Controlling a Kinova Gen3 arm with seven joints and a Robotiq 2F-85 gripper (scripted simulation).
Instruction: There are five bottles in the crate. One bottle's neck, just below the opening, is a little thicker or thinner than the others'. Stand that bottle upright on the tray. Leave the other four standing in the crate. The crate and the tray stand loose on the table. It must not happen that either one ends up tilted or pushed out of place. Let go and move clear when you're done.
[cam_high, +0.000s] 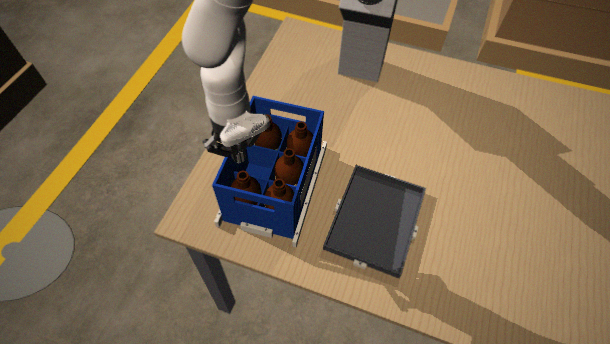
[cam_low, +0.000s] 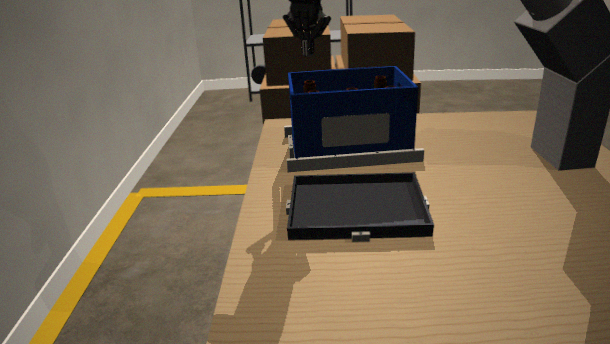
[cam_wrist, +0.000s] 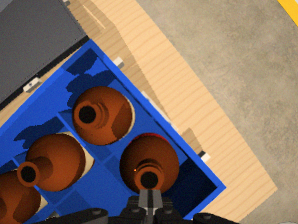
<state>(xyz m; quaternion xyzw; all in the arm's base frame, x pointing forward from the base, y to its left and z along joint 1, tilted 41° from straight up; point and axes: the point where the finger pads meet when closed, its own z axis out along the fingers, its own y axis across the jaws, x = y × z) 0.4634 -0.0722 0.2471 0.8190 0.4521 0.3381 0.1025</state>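
The blue crate lies 10 cm behind my hand, 1 cm to the left of it and 16 cm below it. The rest, counted from my hand: dark grey tray: 15 cm behind, 29 cm to the left, 23 cm below.
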